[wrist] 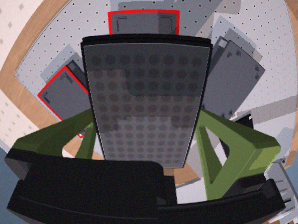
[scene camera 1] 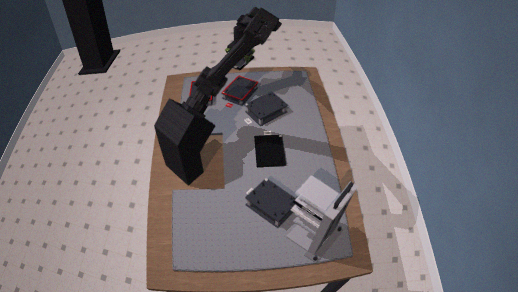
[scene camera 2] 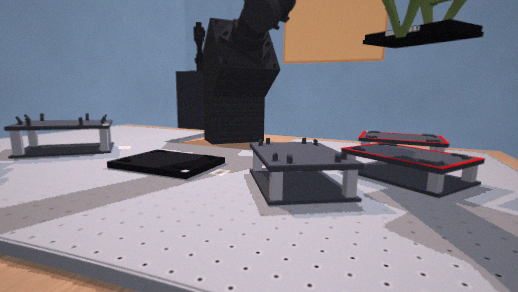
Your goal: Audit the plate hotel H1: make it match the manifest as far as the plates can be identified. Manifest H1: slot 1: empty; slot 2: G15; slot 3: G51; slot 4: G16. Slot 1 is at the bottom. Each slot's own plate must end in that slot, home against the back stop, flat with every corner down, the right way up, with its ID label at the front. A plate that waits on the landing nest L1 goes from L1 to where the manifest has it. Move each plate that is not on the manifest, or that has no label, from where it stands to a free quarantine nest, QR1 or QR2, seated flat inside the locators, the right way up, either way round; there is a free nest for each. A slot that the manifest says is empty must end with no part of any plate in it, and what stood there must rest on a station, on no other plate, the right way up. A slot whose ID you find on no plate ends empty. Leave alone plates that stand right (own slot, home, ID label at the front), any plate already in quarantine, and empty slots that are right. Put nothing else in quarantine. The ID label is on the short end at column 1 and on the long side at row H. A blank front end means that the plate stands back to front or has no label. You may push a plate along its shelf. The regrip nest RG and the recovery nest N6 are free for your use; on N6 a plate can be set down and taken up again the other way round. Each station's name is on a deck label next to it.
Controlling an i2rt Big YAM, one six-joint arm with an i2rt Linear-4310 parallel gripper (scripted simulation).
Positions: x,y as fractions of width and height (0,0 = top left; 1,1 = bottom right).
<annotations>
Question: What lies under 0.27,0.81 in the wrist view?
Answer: The gripper.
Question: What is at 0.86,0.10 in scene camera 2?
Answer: A dark plate.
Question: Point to a dark plate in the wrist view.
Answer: At 0.49,0.40
</annotations>
